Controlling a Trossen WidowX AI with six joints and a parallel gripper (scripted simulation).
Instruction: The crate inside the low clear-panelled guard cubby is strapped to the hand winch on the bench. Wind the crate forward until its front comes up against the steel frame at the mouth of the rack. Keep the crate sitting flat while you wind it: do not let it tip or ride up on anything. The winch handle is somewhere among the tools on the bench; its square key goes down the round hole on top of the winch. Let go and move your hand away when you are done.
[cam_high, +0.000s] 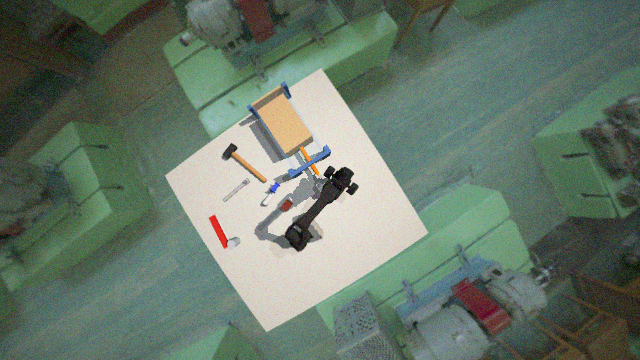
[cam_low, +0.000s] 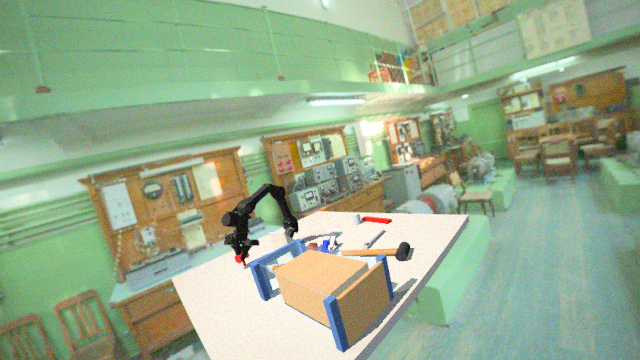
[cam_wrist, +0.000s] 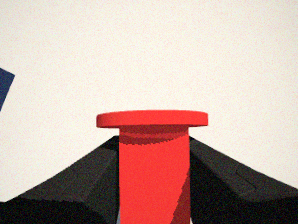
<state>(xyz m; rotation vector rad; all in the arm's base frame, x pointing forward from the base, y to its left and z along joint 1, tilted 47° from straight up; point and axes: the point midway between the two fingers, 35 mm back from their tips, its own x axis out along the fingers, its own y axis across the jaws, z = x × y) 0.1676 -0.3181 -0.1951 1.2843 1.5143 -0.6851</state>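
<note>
Right now the blue steel frame is 160 mm ahead of my gripper tip, 110 mm to the left of it and 30 mm below it. From my gripper tip the other things lie so: red knob: 20 mm to the left, 10 mm behind; winch: 110 mm to the left, 100 mm below, 10 mm behind; clear-panelled cubby: 410 mm ahead, 100 mm to the left, 20 mm below.
</note>
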